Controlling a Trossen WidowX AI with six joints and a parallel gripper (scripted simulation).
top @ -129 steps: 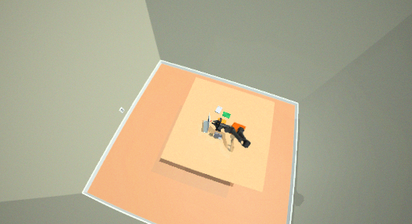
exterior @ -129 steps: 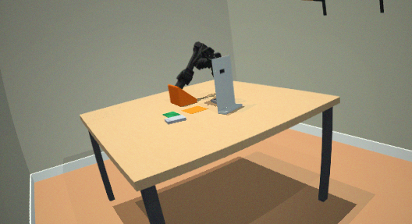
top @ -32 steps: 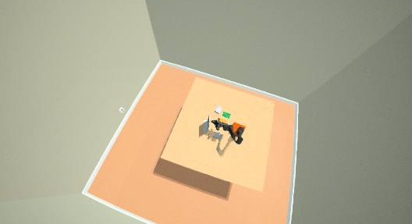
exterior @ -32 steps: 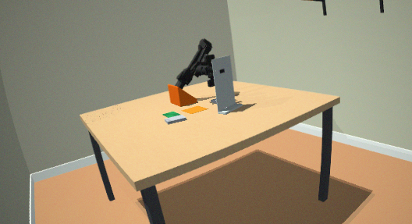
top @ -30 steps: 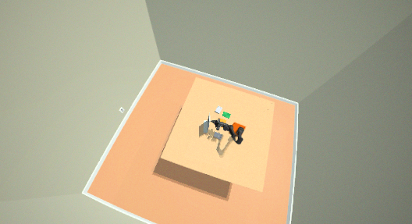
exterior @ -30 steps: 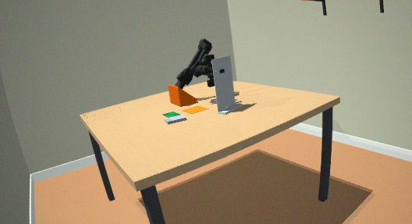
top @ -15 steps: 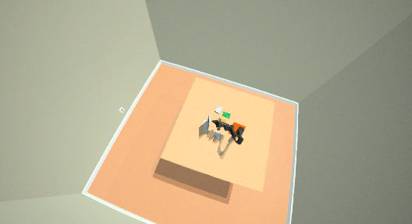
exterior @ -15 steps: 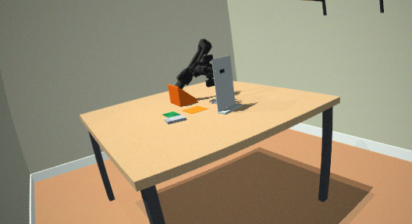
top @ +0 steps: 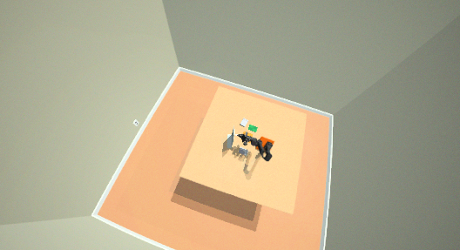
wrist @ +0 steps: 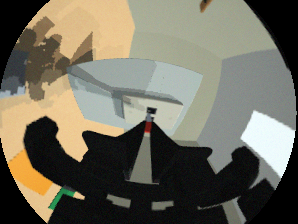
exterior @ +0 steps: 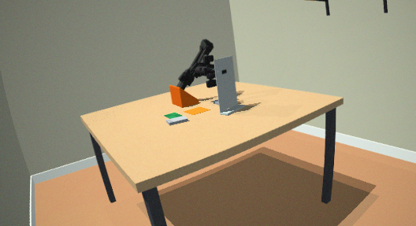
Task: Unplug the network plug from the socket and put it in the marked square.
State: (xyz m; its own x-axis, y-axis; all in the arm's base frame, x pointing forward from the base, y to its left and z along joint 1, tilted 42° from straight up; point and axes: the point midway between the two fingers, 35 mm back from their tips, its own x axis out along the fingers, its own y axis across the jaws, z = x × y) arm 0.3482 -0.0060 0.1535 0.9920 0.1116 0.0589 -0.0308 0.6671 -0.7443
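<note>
Now: gripper tip 80 mm above the grey upright panel, 50 mm short of it and 20 mm to the right of it.
</note>
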